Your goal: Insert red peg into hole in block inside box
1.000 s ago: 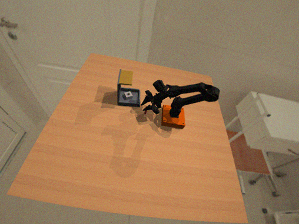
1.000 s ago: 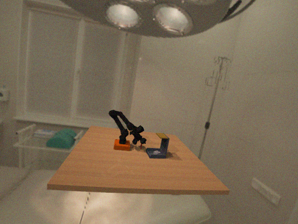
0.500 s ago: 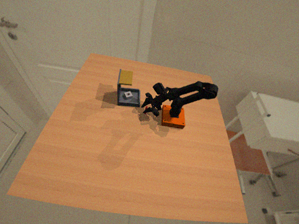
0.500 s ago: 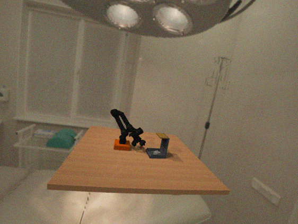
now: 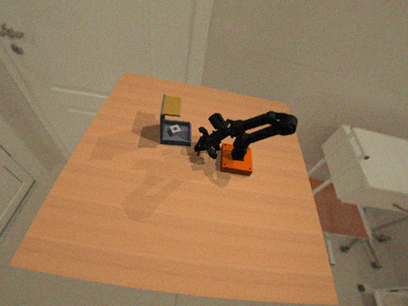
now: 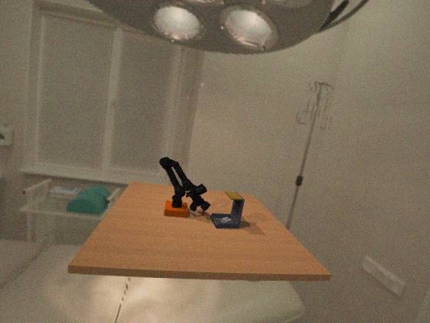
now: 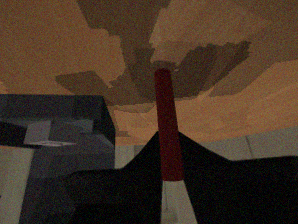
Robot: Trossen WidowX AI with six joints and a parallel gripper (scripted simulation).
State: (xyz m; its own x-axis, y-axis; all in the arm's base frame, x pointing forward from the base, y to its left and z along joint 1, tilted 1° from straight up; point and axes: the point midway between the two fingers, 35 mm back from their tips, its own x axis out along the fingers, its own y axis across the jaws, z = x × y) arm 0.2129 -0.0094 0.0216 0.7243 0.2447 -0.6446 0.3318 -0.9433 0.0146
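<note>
The yellow roof is 170 mm above my gripper tip, 140 mm ahead of it and 130 mm to the right of it. The rest, counted from my gripper tip: red peg: 30 mm behind, 10 mm to the right, 10 mm below.
</note>
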